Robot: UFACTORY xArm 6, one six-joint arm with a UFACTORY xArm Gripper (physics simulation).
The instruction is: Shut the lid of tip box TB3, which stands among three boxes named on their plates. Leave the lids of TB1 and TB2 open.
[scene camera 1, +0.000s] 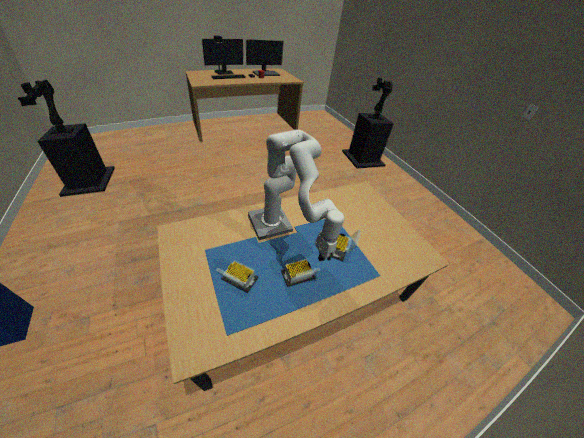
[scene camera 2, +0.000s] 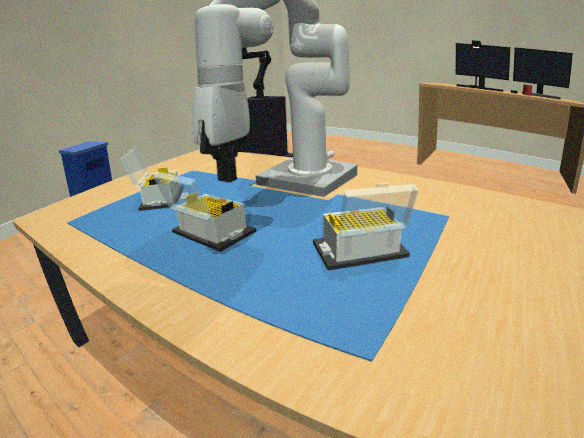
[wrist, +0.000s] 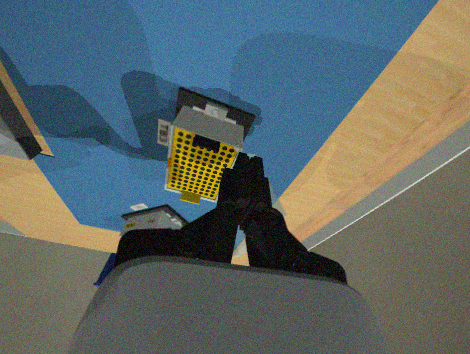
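Where they show: gripper, between the fingertips: (scene camera 1: 321, 259) (scene camera 2: 227, 180) (wrist: 243, 169); arm's base, origin of its link: (scene camera 1: 271, 219) (scene camera 2: 310, 169).
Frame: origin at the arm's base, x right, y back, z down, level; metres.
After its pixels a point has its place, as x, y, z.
My gripper (scene camera 1: 325, 258) {-0.151, -0.421, -0.107} (scene camera 2: 227, 178) {-0.151, -0.421, -0.107} (wrist: 243, 169) {-0.151, -0.421, -0.107} is shut, with nothing between its fingers. It is raised above the mat beside the middle tip box (scene camera 1: 300, 270) {-0.056, -0.411, -0.028} (scene camera 2: 211, 223) (wrist: 202, 162) {-0.069, -0.400, -0.028}. That box's clear lid (scene camera 2: 172, 181) {-0.068, -0.486, -0.110} stands open; in the wrist view the fingers hide much of this side. Its name plate (wrist: 163, 132) {-0.049, -0.332, 0.027} is too blurred to read. The left tip box (scene camera 1: 240, 273) (scene camera 2: 158, 195) {0.194, -0.391, -0.001} (wrist: 151, 219) {0.190, -0.346, 0.000} and the right tip box (scene camera 1: 342, 244) (scene camera 2: 367, 244) {-0.368, -0.312, -0.004} also have raised lids. I cannot tell which box is TB3.
The boxes stand on a blue mat (scene camera 1: 260, 305) {0.172, -0.524, 0.029} (scene camera 2: 300, 300) {-0.348, -0.467, 0.029} (wrist: 190, 40) {-0.179, -0.340, 0.029} on a wooden table (scene camera 1: 190, 340) {0.496, -0.618, 0.032} (scene camera 2: 480, 300) {-0.586, -0.310, 0.032}. The robot's base plate (scene camera 1: 260, 229) {0.081, -0.067, 0.001} (scene camera 2: 300, 183) {-0.047, -0.102, 0.006} is at the table's back. The right box stands close to my gripper in scene camera 1's view.
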